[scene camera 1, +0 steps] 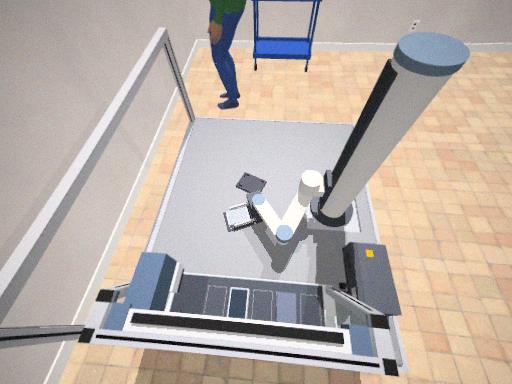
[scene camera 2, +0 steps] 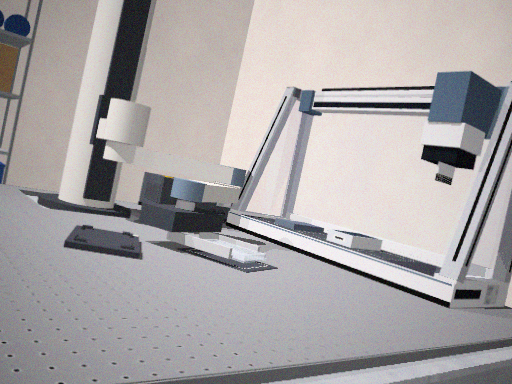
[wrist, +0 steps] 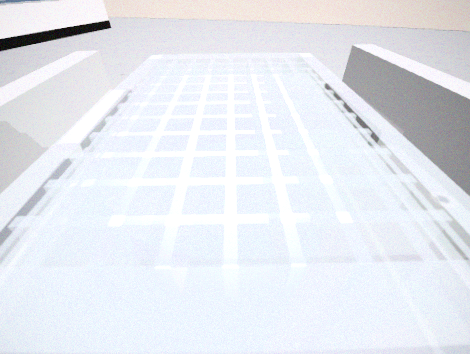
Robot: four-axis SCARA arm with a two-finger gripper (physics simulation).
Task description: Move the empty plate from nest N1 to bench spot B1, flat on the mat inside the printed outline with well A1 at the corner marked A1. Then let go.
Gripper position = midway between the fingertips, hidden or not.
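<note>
Gripper (scene camera 2: 245,252) carrying well plate (wrist: 209,196), touching nothing else. Gripper visible in the wrist view (wrist: 228,72) too. Gantry deck (scene camera 2: 386,255) in sight.
</note>
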